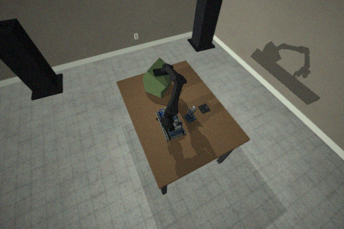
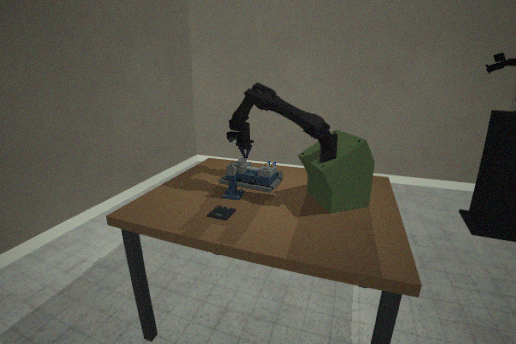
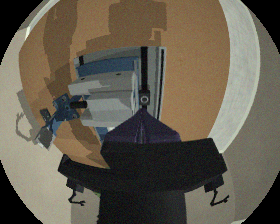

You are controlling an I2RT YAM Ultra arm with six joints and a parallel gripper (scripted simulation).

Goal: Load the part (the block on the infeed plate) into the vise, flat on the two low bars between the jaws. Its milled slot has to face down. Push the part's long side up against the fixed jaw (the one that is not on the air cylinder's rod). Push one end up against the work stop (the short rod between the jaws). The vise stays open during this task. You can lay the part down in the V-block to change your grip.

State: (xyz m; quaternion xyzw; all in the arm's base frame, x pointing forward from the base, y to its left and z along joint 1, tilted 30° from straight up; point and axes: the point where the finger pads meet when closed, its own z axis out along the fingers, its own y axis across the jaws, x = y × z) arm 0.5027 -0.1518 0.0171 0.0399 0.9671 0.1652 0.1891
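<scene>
Now: the part 40 mm to the left of my hand and 30 mm below it. Round my hand: vise 70 mm behind, 60 mm to the left, 80 mm below; infeed plate 100 mm behind, 430 mm to the left, 110 mm below.
</scene>
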